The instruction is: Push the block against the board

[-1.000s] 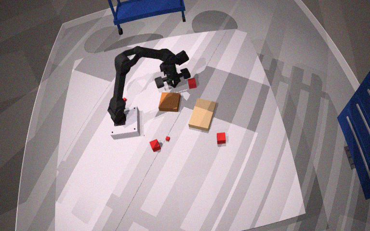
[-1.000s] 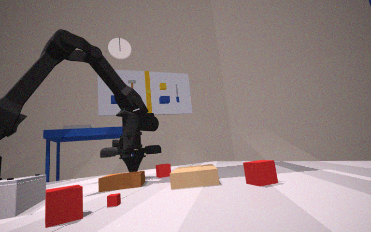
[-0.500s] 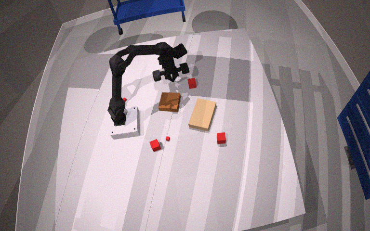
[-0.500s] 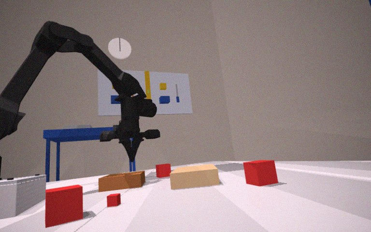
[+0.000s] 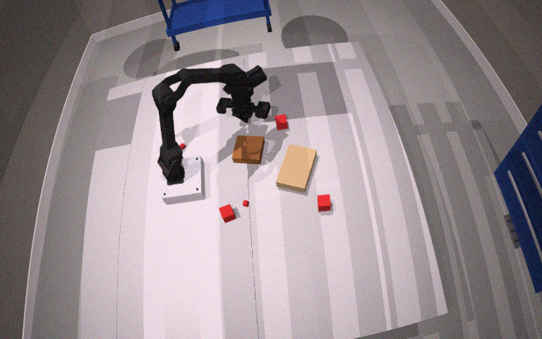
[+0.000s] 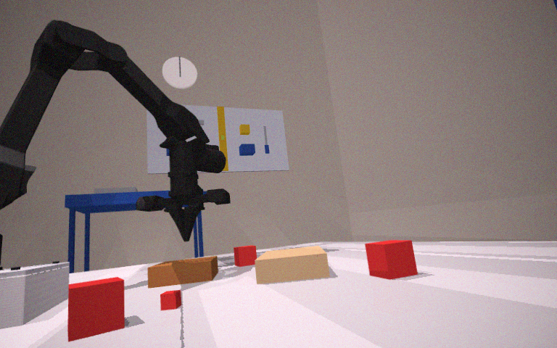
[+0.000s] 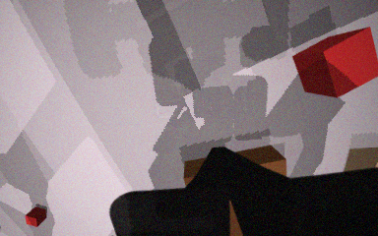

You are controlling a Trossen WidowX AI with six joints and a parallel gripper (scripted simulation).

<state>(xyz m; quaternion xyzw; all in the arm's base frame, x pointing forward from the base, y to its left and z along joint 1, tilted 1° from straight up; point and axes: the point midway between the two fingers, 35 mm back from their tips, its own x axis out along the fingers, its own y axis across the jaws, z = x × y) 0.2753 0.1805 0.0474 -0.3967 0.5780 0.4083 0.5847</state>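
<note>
Right now the square block is 90 mm to the right of my gripper tip, 50 mm below it and 10 mm behind it. The rest, counted from my gripper tip: tan board (200 mm to the right, 150 mm ahead, 50 mm below).
</note>
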